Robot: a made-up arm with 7 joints.
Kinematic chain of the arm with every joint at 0, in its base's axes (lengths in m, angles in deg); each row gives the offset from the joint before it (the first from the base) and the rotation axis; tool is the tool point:
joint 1: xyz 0 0 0 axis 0 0.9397 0.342
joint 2: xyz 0 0 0 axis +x
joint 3: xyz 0 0 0 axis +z
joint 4: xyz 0.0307 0 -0.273 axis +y
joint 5: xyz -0.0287 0 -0.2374 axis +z
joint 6: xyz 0 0 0 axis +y
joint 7: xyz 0 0 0 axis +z
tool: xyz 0 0 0
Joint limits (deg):
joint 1: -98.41..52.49
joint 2: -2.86..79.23
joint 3: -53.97..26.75
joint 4: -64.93..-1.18
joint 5: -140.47..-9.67
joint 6: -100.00..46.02
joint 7: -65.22..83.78
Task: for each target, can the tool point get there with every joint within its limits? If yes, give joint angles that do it. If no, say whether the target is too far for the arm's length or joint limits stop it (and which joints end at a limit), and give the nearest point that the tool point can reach.
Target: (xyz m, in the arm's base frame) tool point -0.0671 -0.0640 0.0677
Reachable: no: joint limits stop it (at a limit: joint 1, joint 2, joint 4) | nearest point 0.2895 -0.3321 0.1418 | short by 0.452 m
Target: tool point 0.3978 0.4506 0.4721
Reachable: no: too far | nearest point 0.2727 0.3138 0.2923 | short by 0.258 m
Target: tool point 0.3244 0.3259 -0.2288
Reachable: yes | joints -36.02 45.74 6.34 -16.55 -60.92 -63.58 -52.14
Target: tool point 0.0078 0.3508 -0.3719
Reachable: yes | joints 11.56 46.27 -11.86 -24.73 -126.51 -50.38 -40.91
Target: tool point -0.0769 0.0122 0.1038
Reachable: no: joint limits stop it (at a limit: joint 1, joint 2, joint 3, joint 4) | nearest point 0.0824 0.2969 0.3454 | short by 0.406 m
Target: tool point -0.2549 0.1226 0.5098
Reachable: no: too far | nearest point 0.0824 0.2969 0.3454 | short by 0.414 m
